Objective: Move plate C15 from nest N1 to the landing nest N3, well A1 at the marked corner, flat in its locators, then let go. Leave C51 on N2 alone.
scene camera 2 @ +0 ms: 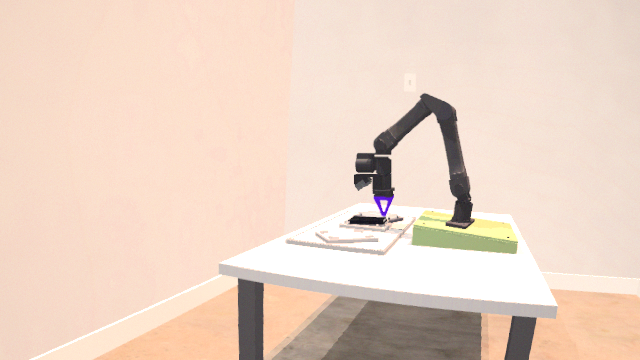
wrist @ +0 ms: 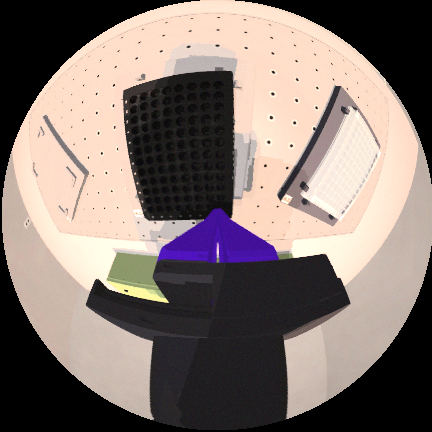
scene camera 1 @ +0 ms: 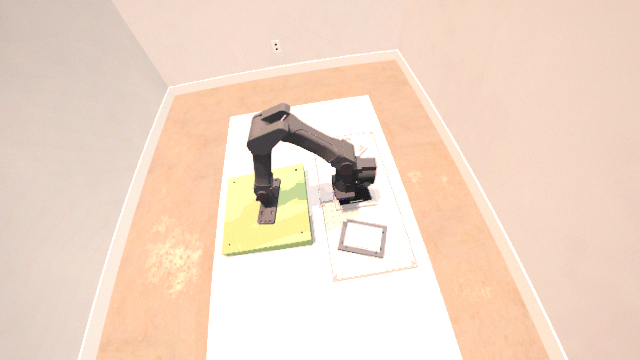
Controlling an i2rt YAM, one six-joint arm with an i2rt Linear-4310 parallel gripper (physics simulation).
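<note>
A black many-welled plate (scene camera 1: 358, 194) (scene camera 2: 366, 220) (wrist: 182, 145) sits on a pale nest (scene camera 1: 369, 204) at mid board; a small corner label shows at its lower left in the wrist view. My gripper (scene camera 2: 384, 214) (wrist: 217, 214) is shut and empty, fingertips pointing down at the plate's edge nearest the arm base; whether they touch it I cannot tell. A white plate (scene camera 1: 363, 236) (wrist: 345, 165) lies in a dark grey nest (scene camera 1: 342, 237) (wrist: 320, 212). A pale nest (scene camera 2: 350, 240) (wrist: 60, 172) with corner locators holds no plate. Plate and nest numbers are not legible.
A pale perforated board (scene camera 1: 400, 257) (scene camera 2: 312, 244) (wrist: 295, 65) carries the nests on the white table (scene camera 1: 270, 310) (scene camera 2: 450, 280). The arm stands on a yellow-green block (scene camera 1: 240, 220) (scene camera 2: 465, 240) beside the board.
</note>
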